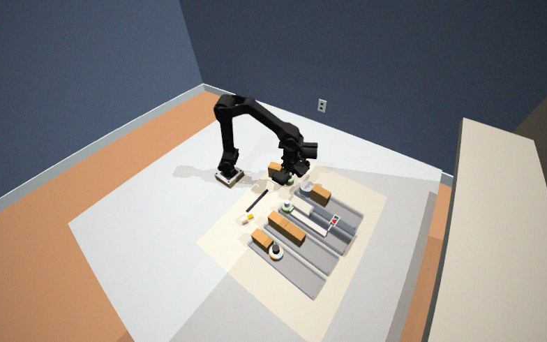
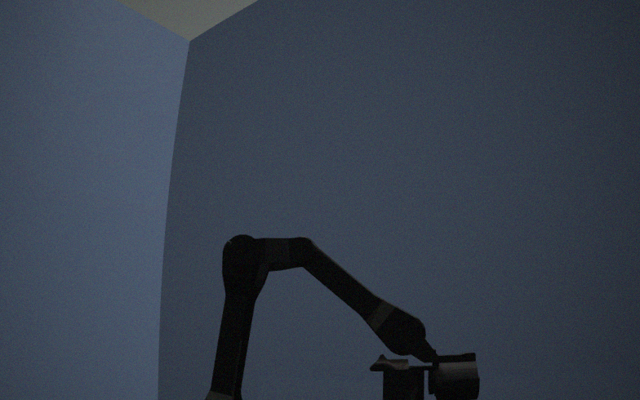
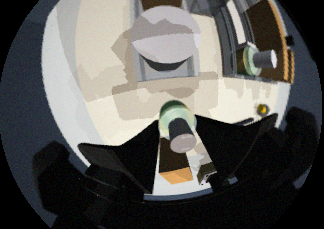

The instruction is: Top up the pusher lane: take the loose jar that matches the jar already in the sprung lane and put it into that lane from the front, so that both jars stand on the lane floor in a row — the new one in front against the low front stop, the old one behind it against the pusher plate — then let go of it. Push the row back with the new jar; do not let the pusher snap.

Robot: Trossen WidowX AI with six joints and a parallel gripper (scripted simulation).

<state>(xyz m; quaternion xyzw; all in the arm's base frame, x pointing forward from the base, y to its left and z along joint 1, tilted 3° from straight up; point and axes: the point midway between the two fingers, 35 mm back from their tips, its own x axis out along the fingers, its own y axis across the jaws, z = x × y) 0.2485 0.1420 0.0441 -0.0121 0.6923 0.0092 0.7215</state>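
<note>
The black stick is 50 mm behind my gripper tip, 160 mm to the right of it and 30 mm below it. Also, from my gripper tip: sprung lane: 230 mm ahead, 100 mm to the right, 10 mm below.
</note>
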